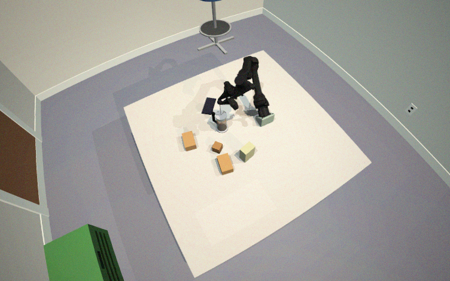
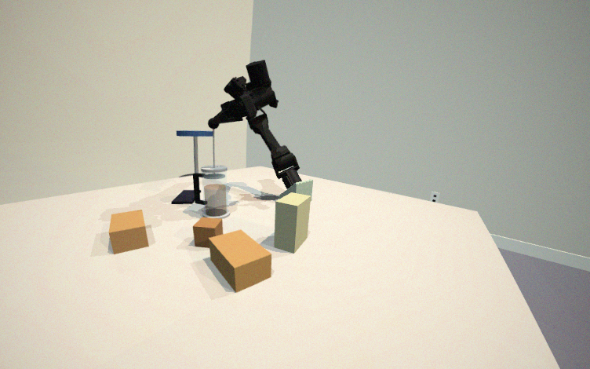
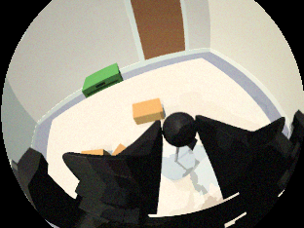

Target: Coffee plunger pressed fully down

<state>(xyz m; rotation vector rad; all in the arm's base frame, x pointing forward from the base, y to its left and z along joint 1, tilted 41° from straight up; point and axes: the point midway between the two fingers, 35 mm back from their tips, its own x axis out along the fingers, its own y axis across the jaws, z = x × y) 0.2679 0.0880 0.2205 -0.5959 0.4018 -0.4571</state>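
The coffee press is 14 cm below my gripper tip and 1 cm to the right of it.
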